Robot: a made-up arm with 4 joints.
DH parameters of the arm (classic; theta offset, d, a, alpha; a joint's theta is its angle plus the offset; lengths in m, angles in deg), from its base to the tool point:
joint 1: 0 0.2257 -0.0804 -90
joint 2: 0 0.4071 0.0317 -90
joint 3: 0 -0.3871 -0.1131 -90
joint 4: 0 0.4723 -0.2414 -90
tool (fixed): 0 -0.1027 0 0
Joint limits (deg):
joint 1: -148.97..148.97
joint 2: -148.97..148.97
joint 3: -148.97..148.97
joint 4: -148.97..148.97
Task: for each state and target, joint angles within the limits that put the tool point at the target. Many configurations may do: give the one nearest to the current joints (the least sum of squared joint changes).
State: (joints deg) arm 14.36 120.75 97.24 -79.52
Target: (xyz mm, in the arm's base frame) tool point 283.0 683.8 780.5
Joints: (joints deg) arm 15.41 82.17 80.50 -79.41
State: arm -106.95 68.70 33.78 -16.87
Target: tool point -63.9 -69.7 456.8
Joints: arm -92.64 87.71 1.04 36.02
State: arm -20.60 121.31 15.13 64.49
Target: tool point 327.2 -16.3 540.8
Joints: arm -37.38 119.06 38.97 40.04
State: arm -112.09 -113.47 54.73 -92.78
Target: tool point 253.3 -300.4 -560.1
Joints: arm -136.02 -148.97 61.72 -84.87
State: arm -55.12 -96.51 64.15 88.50
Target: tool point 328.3 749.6 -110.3
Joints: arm -42.75 -85.01 106.81 38.07
